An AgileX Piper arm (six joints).
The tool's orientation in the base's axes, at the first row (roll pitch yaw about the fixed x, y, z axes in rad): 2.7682 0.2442 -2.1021
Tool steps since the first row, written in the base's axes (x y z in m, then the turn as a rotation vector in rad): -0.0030 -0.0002 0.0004 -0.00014 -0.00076 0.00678; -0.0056 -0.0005 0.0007 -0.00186 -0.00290 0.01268; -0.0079 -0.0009 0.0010 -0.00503 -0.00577 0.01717; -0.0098 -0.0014 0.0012 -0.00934 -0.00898 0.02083; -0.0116 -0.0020 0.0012 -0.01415 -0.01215 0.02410; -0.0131 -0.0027 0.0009 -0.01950 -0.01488 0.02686; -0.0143 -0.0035 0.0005 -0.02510 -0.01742 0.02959; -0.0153 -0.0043 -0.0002 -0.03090 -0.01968 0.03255; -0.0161 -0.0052 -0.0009 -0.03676 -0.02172 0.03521; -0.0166 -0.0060 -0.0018 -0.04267 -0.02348 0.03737; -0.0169 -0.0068 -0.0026 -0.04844 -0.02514 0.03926; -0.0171 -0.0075 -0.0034 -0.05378 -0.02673 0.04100
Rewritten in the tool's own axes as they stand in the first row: 0.0015 0.0026 0.0002 -0.00093 0.00222 -0.00639; 0.0030 0.0048 0.0003 0.00027 0.00492 -0.01218; 0.0044 0.0067 0.0003 0.00315 0.00806 -0.01669; 0.0057 0.0082 0.0003 0.00707 0.01173 -0.02035; 0.0071 0.0095 0.0005 0.01129 0.01571 -0.02354; 0.0085 0.0104 0.0008 0.01554 0.02014 -0.02600; 0.0098 0.0109 0.0011 0.01976 0.02485 -0.02830; 0.0112 0.0112 0.0016 0.02378 0.02992 -0.03067; 0.0125 0.0113 0.0021 0.02773 0.03502 -0.03267; 0.0136 0.0111 0.0027 0.03158 0.04010 -0.03411; 0.0146 0.0107 0.0032 0.03535 0.04500 -0.03529; 0.0155 0.0103 0.0037 0.03889 0.04951 -0.03639
